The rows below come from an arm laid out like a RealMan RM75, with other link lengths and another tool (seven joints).
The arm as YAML. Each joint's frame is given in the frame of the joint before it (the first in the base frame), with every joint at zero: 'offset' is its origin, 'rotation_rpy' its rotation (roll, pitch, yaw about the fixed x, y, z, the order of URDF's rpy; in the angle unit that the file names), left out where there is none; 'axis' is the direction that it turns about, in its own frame. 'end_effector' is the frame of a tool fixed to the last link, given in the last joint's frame.
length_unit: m
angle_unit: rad
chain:
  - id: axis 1
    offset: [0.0, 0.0, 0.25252]
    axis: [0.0, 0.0, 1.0]
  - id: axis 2
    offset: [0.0, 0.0, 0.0]
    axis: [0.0, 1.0, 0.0]
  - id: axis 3
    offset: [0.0, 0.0, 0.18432]
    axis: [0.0, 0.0, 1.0]
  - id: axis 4
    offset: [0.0, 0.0, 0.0]
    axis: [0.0, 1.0, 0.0]
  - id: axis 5
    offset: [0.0, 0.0, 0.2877]
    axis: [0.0, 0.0, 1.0]
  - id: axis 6
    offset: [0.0, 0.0, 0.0]
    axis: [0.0, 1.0, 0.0]
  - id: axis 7
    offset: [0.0, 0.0, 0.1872]
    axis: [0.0, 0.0, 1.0]
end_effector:
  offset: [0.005, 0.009, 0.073]
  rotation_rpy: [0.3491, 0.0, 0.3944]
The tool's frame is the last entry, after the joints.
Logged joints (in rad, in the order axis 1, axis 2, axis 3, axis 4, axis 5, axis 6, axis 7), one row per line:
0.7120, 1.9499, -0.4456, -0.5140, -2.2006, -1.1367, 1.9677
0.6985, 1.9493, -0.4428, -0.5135, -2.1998, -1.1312, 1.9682
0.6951, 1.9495, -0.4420, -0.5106, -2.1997, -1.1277, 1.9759
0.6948, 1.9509, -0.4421, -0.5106, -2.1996, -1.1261, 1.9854
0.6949, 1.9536, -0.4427, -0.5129, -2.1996, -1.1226, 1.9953
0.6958, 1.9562, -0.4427, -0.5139, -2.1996, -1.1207, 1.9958
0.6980, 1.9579, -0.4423, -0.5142, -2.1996, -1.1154, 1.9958
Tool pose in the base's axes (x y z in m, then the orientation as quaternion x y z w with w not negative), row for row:
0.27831, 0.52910, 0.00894, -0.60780, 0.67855, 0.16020, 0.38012
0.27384, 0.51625, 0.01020, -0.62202, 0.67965, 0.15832, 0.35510
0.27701, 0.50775, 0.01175, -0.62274, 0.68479, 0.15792, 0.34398
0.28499, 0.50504, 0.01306, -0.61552, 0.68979, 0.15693, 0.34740
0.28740, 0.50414, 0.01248, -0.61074, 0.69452, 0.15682, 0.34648
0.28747, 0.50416, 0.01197, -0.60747, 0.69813, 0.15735, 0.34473
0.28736, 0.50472, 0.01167, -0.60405, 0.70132, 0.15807, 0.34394
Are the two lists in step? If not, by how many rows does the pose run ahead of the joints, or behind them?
The pose runs 2 rows behind the joints: the pose in row i belongs to the joints in row i - 2.
